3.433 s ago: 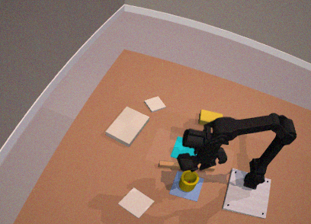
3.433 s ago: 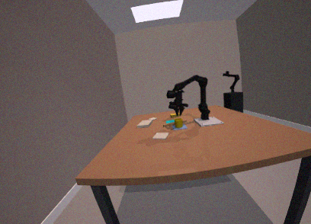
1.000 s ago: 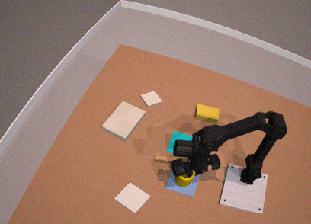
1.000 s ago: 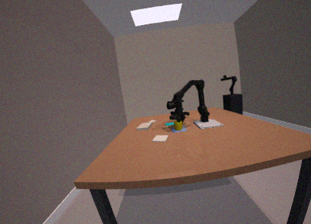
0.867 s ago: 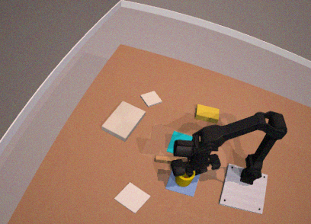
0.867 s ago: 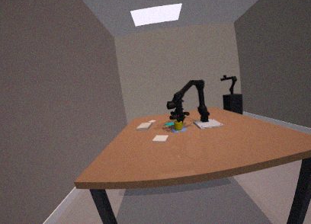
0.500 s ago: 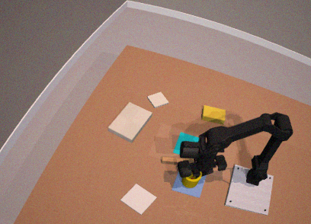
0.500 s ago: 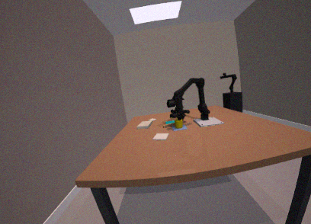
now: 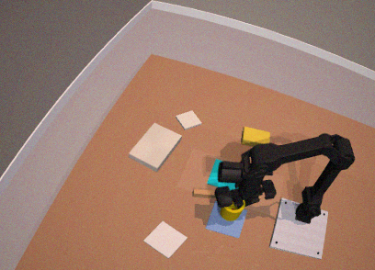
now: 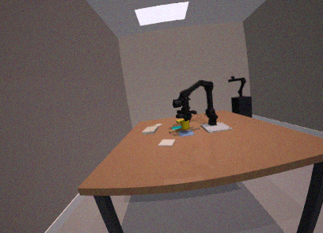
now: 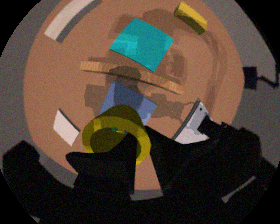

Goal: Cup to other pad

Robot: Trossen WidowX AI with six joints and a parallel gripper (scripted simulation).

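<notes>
The thin wooden bar lies 70 mm to the right of my gripper tip, 70 mm below it and 50 mm ahead of it. Round my gripper tip: yellow cup: 20 mm to the left, 20 mm ahead.
</notes>
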